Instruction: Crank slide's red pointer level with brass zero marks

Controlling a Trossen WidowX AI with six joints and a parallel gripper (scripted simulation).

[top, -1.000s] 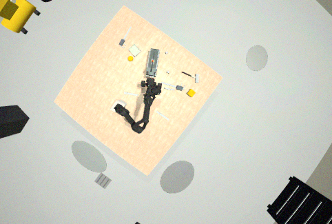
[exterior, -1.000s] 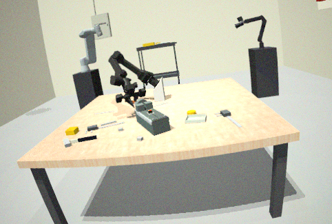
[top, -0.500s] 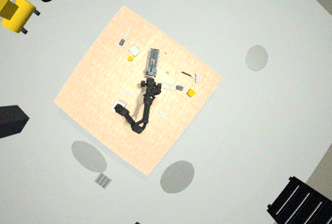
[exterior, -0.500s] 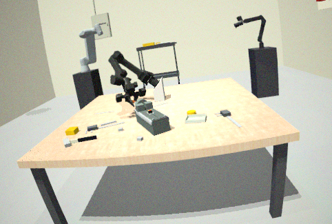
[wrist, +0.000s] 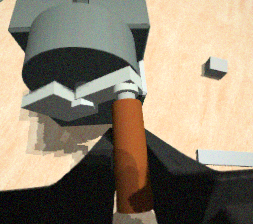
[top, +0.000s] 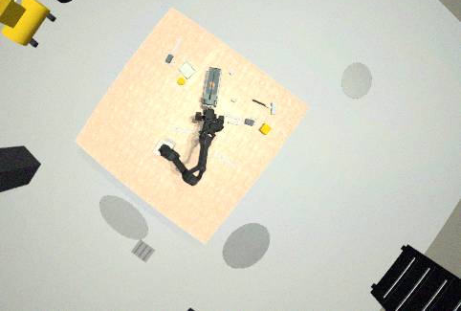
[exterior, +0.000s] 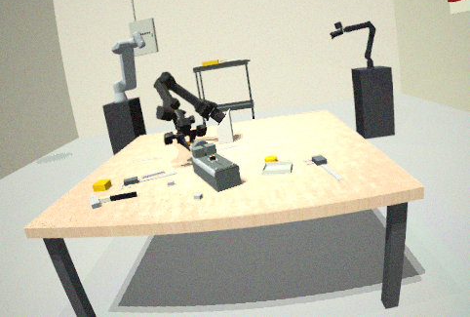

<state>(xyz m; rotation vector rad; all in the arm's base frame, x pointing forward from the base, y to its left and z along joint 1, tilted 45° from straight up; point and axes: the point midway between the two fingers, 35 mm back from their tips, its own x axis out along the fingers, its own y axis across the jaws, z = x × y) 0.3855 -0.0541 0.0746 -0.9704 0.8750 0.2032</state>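
Now: gripper tip 20 mm below the crank and 10 mm to the right of it. The rest, counted from my gripper tip: red pointer 130 mm ahead, 110 mm to the left; brown crank handle 30 mm above, 10 mm to the right, 10 mm behind; yellow disc 320 mm to the left, 70 mm below, 20 mm ahead.
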